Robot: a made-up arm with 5 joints.
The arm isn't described. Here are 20 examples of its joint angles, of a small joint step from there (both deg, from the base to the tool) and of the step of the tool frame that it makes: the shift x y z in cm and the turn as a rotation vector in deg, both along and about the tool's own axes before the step.
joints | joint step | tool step
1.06 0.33 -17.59 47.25 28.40 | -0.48 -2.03 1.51 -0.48 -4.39 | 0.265 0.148 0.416 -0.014 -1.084 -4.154
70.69 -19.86 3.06 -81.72 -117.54 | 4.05 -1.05 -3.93 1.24 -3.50 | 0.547 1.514 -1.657 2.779 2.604 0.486
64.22 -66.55 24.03 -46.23 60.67 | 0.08 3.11 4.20 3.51 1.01 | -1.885 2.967 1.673 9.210 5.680 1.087
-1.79 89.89 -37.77 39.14 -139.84 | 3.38 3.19 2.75 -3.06 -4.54 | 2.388 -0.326 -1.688 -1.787 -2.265 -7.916
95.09 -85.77 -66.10 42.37 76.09 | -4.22 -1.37 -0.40 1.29 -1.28 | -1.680 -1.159 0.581 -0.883 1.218 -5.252
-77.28 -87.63 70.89 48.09 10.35 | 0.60 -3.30 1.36 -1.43 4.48 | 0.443 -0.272 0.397 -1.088 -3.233 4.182
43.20 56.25 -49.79 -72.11 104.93 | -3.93 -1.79 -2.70 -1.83 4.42 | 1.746 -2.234 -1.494 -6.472 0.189 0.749
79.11 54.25 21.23 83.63 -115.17 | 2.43 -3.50 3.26 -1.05 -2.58 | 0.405 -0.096 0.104 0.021 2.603 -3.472
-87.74 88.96 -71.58 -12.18 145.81 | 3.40 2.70 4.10 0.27 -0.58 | 1.640 3.920 0.658 6.956 -3.588 -1.096
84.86 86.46 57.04 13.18 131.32 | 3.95 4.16 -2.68 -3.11 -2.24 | 0.569 -0.774 -0.357 -3.485 -1.874 -3.854
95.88 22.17 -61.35 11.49 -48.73 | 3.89 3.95 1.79 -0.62 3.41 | -0.339 -3.800 -0.571 -6.185 0.611 5.059
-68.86 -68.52 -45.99 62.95 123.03 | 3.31 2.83 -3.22 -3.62 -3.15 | 0.127 -0.746 -0.299 -2.574 3.648 -0.485
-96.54 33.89 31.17 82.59 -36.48 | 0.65 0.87 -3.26 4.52 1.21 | -0.020 -0.172 0.859 -0.897 2.010 0.872
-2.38 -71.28 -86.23 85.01 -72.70 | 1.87 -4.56 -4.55 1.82 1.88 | -0.458 1.198 3.805 6.907 -2.374 3.694
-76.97 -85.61 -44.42 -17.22 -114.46 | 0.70 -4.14 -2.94 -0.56 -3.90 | -2.151 3.428 -0.237 6.371 4.263 -3.555
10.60 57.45 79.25 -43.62 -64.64 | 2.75 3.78 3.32 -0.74 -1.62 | -1.238 -2.093 1.295 -5.795 2.636 -4.353
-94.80 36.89 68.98 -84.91 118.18 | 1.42 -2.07 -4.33 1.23 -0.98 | -0.858 -1.026 -1.912 -4.122 3.400 -1.427
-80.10 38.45 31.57 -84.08 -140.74 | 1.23 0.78 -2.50 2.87 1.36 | 0.455 0.318 -0.647 0.259 -1.639 1.647
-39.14 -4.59 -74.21 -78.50 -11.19 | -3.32 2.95 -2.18 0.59 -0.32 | -0.299 -0.101 0.596 -3.287 0.574 -1.637
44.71 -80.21 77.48 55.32 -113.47 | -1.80 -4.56 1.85 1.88 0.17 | -0.557 -0.244 0.506 0.258 1.357 1.592
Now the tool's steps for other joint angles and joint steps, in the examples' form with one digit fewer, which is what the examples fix.
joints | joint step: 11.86 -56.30 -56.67 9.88 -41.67 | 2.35 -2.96 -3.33 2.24 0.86
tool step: 1.65 2.56 0.81 3.26 -2.49 3.13
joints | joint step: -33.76 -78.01 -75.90 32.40 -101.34 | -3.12 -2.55 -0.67 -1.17 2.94
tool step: 1.06 2.17 0.86 4.66 -0.73 0.34
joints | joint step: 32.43 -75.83 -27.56 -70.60 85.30 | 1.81 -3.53 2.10 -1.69 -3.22
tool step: 0.74 -1.00 -0.57 -2.80 -2.28 -3.08
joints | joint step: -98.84 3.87 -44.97 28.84 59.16 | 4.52 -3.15 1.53 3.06 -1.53
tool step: -1.46 -1.54 0.67 -1.31 4.47 -0.62
